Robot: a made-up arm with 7 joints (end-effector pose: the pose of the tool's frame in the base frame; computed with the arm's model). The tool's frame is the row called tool. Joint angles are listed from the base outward.
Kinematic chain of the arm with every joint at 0, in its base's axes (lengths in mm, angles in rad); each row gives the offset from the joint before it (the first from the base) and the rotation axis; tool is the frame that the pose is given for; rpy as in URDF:
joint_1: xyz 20 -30 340 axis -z
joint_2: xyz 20 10 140 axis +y
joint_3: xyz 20 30 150 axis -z
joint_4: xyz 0 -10 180 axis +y
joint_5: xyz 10 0 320 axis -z
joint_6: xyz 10 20 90 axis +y
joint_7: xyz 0 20 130 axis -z
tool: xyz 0 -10 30 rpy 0.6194 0.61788 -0.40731
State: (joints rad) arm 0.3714 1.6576 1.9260 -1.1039 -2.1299 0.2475 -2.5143
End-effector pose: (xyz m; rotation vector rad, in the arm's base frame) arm 0.7071 0.2748 0.2201 -1.0275 -1.7178 -1.1958
Working (the frame after each row of the table, in the pose's form):
after joint_1: 0.0200 -0.0300 0.3400 0.0000 0.0000 -0.3714
after joint_2: 0.0423 -0.0279 0.4800 0.3075 1.6366 -0.2819
after joint_3: 0.1908 -0.0536 0.4471 -1.3884 1.4111 -1.6555
after joint_4: 0.3599 -0.1157 0.4408 -1.8373 0.7274 -0.6109
after joint_5: 0.5897 0.0778 0.3301 -0.2587 1.9957 0.7946
after joint_6: 0.6375 0.1509 0.2990 -0.3721 2.2266 0.7937
after joint_7: 0.6987 0.2495 0.2371 -2.2007 -1.1436 -1.2514

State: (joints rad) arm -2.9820 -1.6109 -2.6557 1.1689 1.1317 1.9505 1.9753
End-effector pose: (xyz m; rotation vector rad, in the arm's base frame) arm 0.2931 -0.4164 0.2168 1.7716 0.0476 -0.6672
Working (the frame after each row of the table, in the pose's form):
after joint_1: 0.0200 -0.0300 0.3400 0.0000 0.0000 2.9820
after joint_2: -0.0013 -0.0367 0.4800 2.1822 -0.1745 2.0964
after joint_3: 0.1427 -0.0903 0.4940 -0.2654 1.6120 -0.4978
after joint_4: 0.3190 -0.1276 0.4914 0.0674 2.7382 -0.7100
after joint_5: 0.4008 -0.2819 0.2231 1.5460 -2.5719 0.9180
after joint_6: 0.4052 -0.3264 0.1419 0.0767 -1.0291 1.2843
after joint_7: 0.3131 -0.3938 0.2074 0.8450 -0.4712 -0.5310

